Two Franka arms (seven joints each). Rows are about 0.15 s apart.
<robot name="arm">
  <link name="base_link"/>
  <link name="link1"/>
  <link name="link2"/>
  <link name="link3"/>
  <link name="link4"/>
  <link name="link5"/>
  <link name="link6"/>
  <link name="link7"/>
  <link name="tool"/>
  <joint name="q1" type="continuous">
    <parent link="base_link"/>
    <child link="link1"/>
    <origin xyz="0 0 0.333" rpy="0 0 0"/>
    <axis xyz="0 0 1"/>
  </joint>
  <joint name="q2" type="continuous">
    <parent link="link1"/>
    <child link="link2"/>
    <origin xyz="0 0 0" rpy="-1.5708 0 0"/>
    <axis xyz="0 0 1"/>
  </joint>
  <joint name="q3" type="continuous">
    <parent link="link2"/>
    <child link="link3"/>
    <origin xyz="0 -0.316 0" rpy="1.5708 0 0"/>
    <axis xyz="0 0 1"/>
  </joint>
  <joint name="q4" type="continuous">
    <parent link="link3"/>
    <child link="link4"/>
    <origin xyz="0.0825 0 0" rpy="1.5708 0 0"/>
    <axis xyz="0 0 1"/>
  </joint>
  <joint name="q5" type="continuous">
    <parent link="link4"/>
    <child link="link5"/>
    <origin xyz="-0.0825 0.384 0" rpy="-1.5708 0 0"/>
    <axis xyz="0 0 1"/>
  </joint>
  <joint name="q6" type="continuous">
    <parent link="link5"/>
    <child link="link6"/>
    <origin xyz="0 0 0" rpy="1.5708 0 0"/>
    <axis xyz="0 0 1"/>
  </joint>
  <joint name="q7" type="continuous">
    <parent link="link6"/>
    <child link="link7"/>
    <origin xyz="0.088 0 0" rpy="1.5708 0 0"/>
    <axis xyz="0 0 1"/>
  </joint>
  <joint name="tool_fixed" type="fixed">
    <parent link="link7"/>
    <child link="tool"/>
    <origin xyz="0 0 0.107" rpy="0 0 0"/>
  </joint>
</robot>
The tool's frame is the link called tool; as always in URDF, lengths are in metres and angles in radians. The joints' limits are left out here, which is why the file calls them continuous.
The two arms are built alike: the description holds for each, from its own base.
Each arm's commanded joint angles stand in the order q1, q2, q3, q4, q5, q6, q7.
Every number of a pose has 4 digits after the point.
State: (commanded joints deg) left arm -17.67 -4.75 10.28 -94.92 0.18 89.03 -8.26; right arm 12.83 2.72 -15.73 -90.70 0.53 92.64 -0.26
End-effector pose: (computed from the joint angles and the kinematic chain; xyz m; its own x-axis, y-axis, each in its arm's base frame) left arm 0.5227 -0.0634 0.6266 0.9996 0.0143 -0.0227 0.0145 -0.9999 0.0085; right arm 0.5712 -0.0244 0.5970 0.9989 -0.0463 -0.0118 -0.0463 -0.9989 0.0036
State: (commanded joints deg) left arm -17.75 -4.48 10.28 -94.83 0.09 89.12 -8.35; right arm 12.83 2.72 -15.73 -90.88 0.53 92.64 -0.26
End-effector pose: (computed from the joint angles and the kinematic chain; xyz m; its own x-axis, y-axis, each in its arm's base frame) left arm 0.5241 -0.0647 0.6251 0.9996 0.0146 -0.0243 0.0148 -0.9999 0.0089; right arm 0.5710 -0.0244 0.5955 0.9988 -0.0464 -0.0150 -0.0463 -0.9989 0.0036
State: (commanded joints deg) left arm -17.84 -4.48 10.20 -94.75 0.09 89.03 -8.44; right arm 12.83 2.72 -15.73 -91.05 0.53 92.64 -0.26
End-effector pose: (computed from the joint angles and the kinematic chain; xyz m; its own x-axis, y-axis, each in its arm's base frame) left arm 0.5238 -0.0663 0.6256 0.9996 0.0132 -0.0244 0.0134 -0.9999 0.0088; right arm 0.5709 -0.0244 0.5941 0.9988 -0.0464 -0.0180 -0.0464 -0.9989 0.0035
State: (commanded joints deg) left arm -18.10 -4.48 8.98 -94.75 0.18 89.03 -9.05; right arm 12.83 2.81 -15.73 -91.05 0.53 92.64 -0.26
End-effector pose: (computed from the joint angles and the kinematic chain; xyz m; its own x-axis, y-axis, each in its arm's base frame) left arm 0.5218 -0.0801 0.6258 0.9997 -0.0019 -0.0237 -0.0017 -1.0000 0.0054; right arm 0.5713 -0.0243 0.5932 0.9987 -0.0464 -0.0195 -0.0464 -0.9989 0.0040
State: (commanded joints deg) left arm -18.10 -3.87 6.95 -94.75 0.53 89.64 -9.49; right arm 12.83 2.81 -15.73 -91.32 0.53 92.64 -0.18
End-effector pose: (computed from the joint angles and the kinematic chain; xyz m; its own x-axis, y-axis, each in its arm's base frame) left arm 0.5226 -0.0997 0.6213 0.9993 -0.0293 -0.0217 -0.0294 -0.9996 -0.0047; right arm 0.5711 -0.0244 0.5910 0.9986 -0.0479 -0.0242 -0.0478 -0.9988 0.0040
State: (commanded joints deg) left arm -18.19 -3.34 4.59 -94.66 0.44 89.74 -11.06; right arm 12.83 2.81 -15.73 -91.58 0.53 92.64 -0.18
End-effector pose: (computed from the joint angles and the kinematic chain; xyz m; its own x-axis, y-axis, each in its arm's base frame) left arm 0.5203 -0.1237 0.6174 0.9987 -0.0445 -0.0267 -0.0447 -0.9990 -0.0083; right arm 0.5708 -0.0244 0.5888 0.9984 -0.0479 -0.0287 -0.0478 -0.9988 0.0040
